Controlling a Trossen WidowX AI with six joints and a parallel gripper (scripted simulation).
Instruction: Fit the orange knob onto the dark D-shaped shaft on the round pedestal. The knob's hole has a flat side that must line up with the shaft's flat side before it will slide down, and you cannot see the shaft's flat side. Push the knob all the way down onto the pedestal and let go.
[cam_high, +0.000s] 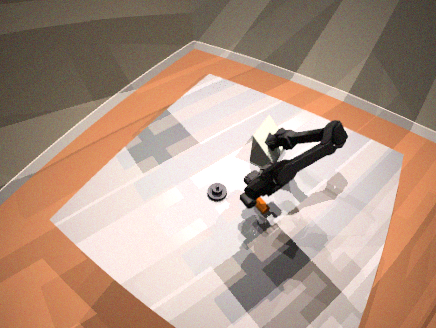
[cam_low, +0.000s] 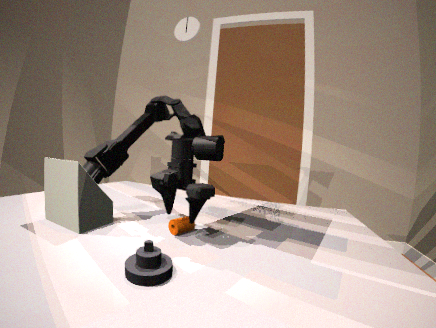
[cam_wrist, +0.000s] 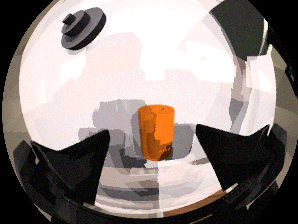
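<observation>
My gripper tip is 10 mm to the right of the orange knob and 20 mm above it. Also, from my gripper tip: pedestal 20 mm ahead, 190 mm to the right, 10 mm below.
</observation>
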